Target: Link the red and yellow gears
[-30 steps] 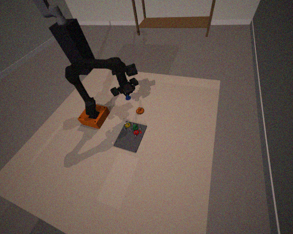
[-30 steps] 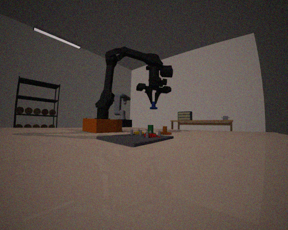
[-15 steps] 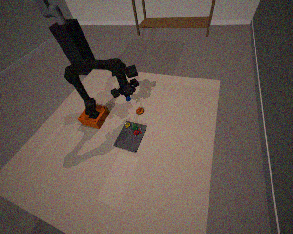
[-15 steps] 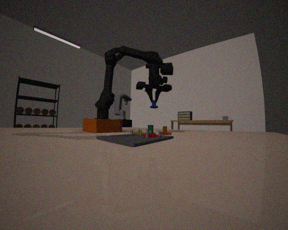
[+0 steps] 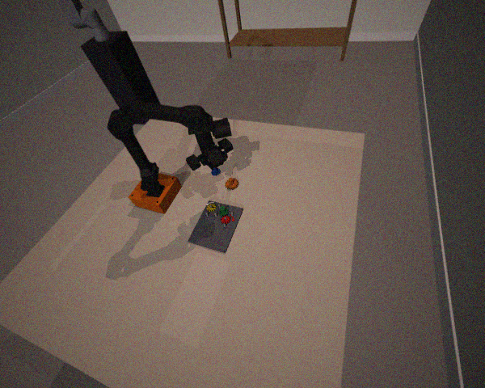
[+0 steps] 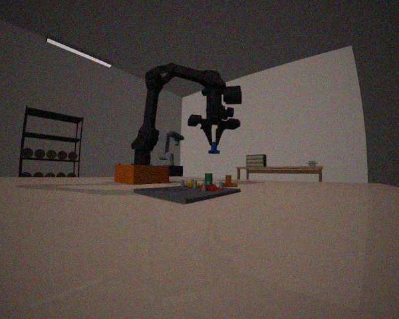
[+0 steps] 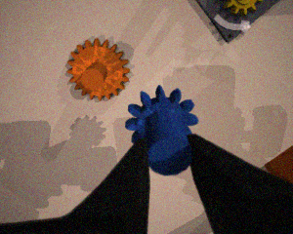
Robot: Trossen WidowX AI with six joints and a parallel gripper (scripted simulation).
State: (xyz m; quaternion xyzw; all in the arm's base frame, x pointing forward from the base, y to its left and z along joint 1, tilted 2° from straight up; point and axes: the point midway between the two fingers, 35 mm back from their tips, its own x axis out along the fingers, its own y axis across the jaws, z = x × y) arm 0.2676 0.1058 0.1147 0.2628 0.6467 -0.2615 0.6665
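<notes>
My gripper tip is 5 cm short of the green gear, 13 cm to the left of it and 12 cm above it. Round my gripper tip: orange gear: 4 cm ahead, 3 cm to the left, 13 cm below; yellow gear: 1 cm behind, 12 cm to the right, 13 cm below; blue gear: 1 cm below.
</notes>
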